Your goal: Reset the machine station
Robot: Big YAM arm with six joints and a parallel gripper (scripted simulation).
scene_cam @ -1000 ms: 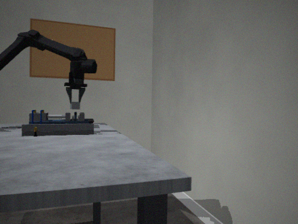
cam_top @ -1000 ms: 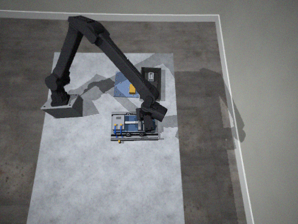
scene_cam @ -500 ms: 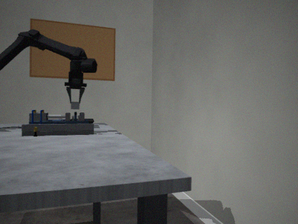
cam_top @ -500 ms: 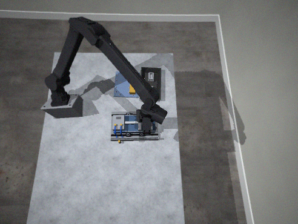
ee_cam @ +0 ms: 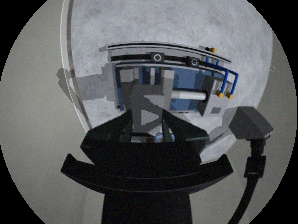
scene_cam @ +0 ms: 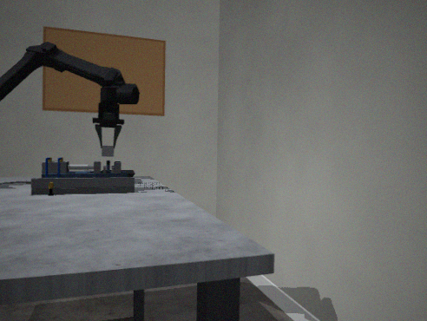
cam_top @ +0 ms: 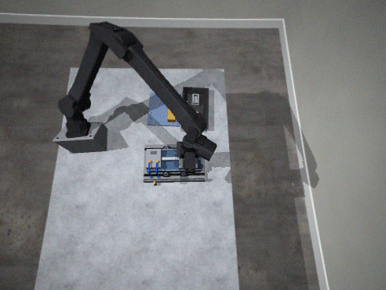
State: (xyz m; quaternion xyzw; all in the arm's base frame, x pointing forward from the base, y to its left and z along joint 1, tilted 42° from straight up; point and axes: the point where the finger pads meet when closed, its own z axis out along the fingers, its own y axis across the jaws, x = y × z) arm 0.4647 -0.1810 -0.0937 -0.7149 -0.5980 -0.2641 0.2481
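Now: hand 20 mm above the gray block. Also, from my hand: yellow brass blank 260 mm to the left, 120 mm below, 40 mm behind; vise 110 mm below, 70 mm behind, 10 mm to the left; blue infeed plate 310 mm to the left, 150 mm below, 70 mm behind.
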